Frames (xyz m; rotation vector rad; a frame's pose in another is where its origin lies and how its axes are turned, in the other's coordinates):
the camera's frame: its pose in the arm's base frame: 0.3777 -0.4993 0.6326 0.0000 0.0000 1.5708
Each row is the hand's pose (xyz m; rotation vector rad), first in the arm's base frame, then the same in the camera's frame.
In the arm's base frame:
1: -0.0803 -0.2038 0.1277 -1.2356 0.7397 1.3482
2: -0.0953 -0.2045 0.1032 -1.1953 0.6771 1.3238
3: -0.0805 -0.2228 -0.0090 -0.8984 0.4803 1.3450
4: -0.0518 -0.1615 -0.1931 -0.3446 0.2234 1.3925
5: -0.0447 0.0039 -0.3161 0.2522 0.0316 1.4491
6: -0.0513 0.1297 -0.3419 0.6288 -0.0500 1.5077
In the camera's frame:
1: 0.2955 0.4580 -0.5049 -0.3188 1.2698 0.0277
2: 0.2948 0.4730 -0.5294 -0.3349 1.2101 -0.0189
3: 0.2765 0.4582 -0.6416 -0.2717 0.8960 -0.1016
4: 0.3378 0.4295 -0.8257 -0.0789 0.3699 -0.1584
5: 0.5032 0.4224 -0.9487 0.1836 -0.1427 -0.1141
6: 0.6290 0.4290 -0.9745 0.3702 -0.4342 -0.0166

